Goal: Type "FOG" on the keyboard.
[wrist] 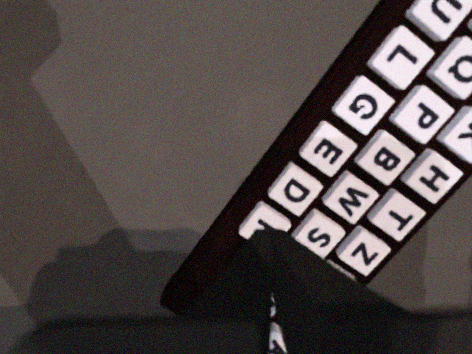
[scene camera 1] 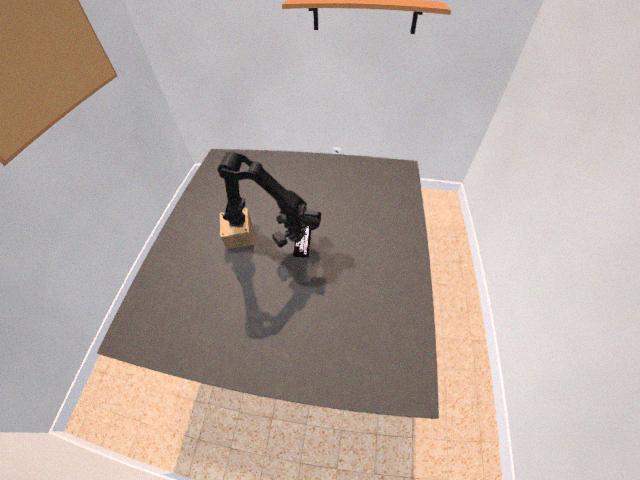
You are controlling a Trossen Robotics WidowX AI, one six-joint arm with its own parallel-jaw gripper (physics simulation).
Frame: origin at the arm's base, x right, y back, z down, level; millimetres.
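Seen in the pictures: gripper, fingertip midpoint: (wrist: pixel 267 241) (scene camera 1: pixel 296 242); arm's base, origin of the base link: (scene camera 1: pixel 237 220).
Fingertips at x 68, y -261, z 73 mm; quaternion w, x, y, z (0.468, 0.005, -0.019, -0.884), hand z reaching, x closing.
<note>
Offsets run from my fingertips to a thing's top centre. Level surfaces: height alone.
The keyboard @(dy -22, dx -38, dz +14 mm) (scene camera 1: pixel 302 248) (wrist: pixel 311 111) is a dark red-black board with white letter keys, lying slanted in the wrist view. My gripper (scene camera 1: pixel 299 237) (wrist: pixel 267 241) is shut and empty, its tips over the keyboard's lower end. The tips cover the lower part of the F key @(dy -2, dx +2, dz +14 mm) (wrist: pixel 261 218), beside the D key @(dy -2, dx -16, dz +14 mm) (wrist: pixel 296 189) and the S key @(dy -20, dx -6, dz +14 mm) (wrist: pixel 320 235). Whether the tips touch the F key I cannot tell. The G key @(dy -4, dx -53, dz +14 mm) (wrist: pixel 363 105) shows further up the same row, past the E key @(dy -3, dx -35, dz +14 mm) (wrist: pixel 328 150). The O key is hidden behind the fingers.
The keyboard lies on a dark grey table top @(dz +31 mm) (scene camera 1: pixel 361 320). The arm stands on a wooden block (scene camera 1: pixel 237 238) to the left of the keyboard. Shadows of the arm fall across the table. An orange shelf (scene camera 1: pixel 367 5) hangs on the back wall.
</note>
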